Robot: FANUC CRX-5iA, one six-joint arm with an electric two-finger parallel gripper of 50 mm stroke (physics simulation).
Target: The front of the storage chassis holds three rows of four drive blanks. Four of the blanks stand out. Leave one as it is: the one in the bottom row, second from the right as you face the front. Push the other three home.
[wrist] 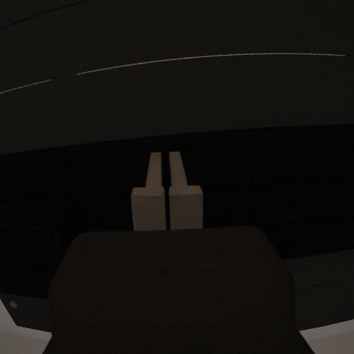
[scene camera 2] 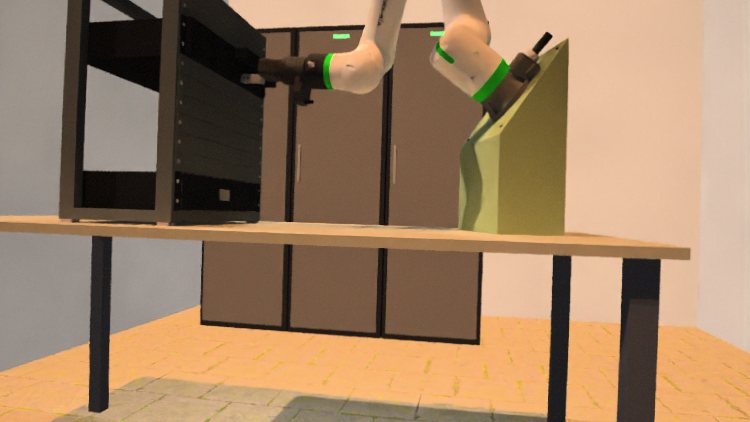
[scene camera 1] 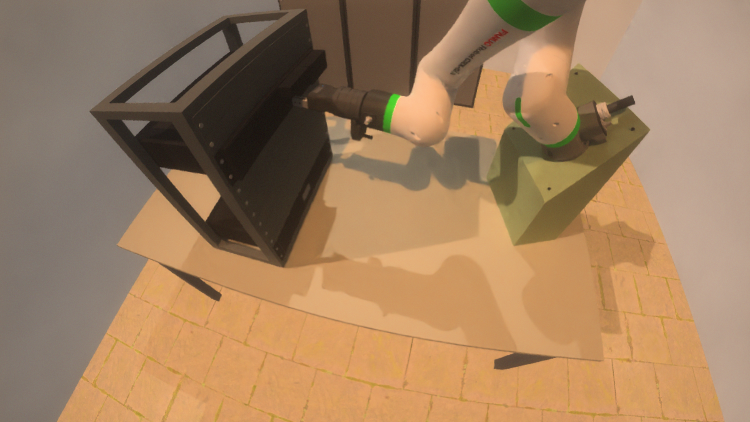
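Seen in the pictures: gripper, fingertip midpoint: [scene camera 2: 242, 78] [scene camera 1: 293, 100]; arm's base, origin of the base link: [scene camera 2: 511, 98] [scene camera 1: 566, 136].
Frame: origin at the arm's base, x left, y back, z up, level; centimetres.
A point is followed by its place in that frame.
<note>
The dark storage chassis [scene camera 1: 313, 67] {x 19.4, y -67.4, z 10.2 cm} [scene camera 2: 209, 40] {x 46.2, y -63.5, z 9.0 cm} [wrist: 320, 172] sits high in the rack's front. Its front is almost black, and several blank outlines show faintly in the wrist view. At left there, a dark block [wrist: 30, 245] with a visible side edge appears to stand out; its row and column cannot be told. My gripper [scene camera 1: 295, 101] {x 28.0, y -68.5, z 4.5 cm} [scene camera 2: 242, 78] {x 28.0, y -68.5, z 4.5 cm} [wrist: 165, 170] is shut and empty, its fingers pointing at the chassis front, very close to it. Whether the tips touch a blank cannot be told. The gripper body hides part of the front, and the other blanks' depths are unclear.
The black open-frame rack [scene camera 1: 196, 152] {x 58.3, y -64.4, z 13.5 cm} [scene camera 2: 166, 131] {x 58.1, y -63.6, z -15.1 cm} stands on the table [scene camera 1: 419, 309] {x 48.6, y -19.4, z -36.1 cm} [scene camera 2: 393, 241] {x 54.0, y -9.5, z -36.9 cm}. Smooth dark panels [scene camera 1: 277, 173] {x 42.6, y -66.0, z -8.7 cm} [scene camera 2: 220, 115] {x 37.1, y -67.6, z -7.5 cm} lie below the chassis. A green pedestal [scene camera 1: 555, 204] {x 12.9, y 4.0, z -13.3 cm} [scene camera 2: 529, 183] {x 10.8, y 7.1, z -23.5 cm} carries the arm. Tall brown cabinets [scene camera 1: 380, 41] [scene camera 2: 335, 120] stand behind.
</note>
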